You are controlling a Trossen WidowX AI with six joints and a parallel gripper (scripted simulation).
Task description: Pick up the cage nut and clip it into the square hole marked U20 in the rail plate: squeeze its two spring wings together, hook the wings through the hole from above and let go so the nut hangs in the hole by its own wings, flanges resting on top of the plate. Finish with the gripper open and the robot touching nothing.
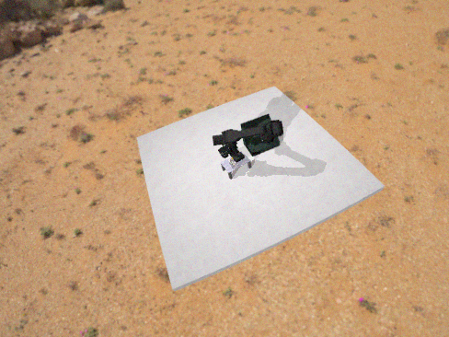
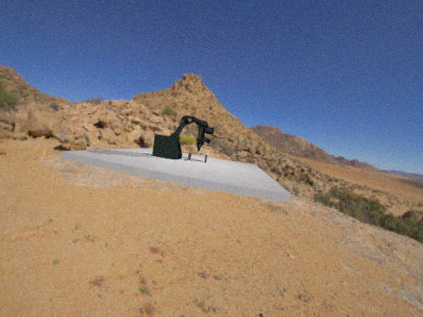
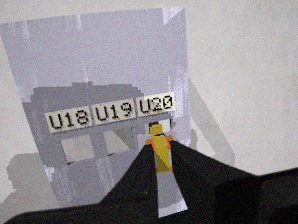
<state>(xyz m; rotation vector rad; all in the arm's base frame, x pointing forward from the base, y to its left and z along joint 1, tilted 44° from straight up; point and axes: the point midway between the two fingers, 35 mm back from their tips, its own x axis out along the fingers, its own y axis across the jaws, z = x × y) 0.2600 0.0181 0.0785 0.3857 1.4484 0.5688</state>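
Right now the cage nut is 1 cm below my gripper tip.
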